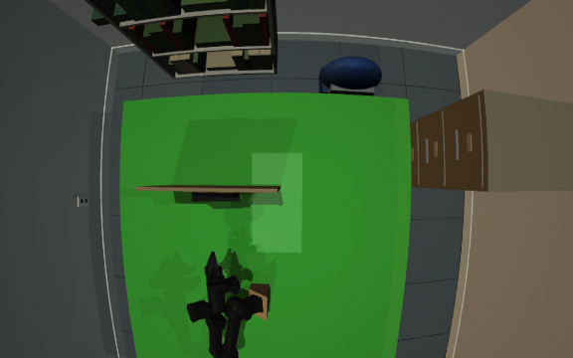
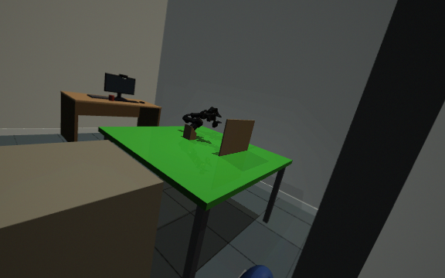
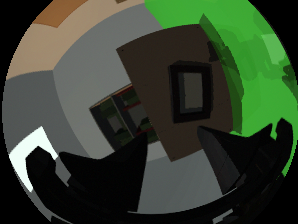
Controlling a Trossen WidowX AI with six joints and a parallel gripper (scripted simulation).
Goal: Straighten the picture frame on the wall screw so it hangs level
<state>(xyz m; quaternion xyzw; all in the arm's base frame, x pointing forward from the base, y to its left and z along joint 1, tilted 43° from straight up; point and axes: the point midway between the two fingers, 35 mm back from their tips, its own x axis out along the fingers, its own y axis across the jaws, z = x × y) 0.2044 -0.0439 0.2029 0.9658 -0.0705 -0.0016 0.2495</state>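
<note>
My gripper tip is 19 cm short of the picture frame and 9 cm above it. Also, from my gripper tip: brown wall board: 20 cm ahead, 10 cm below.
</note>
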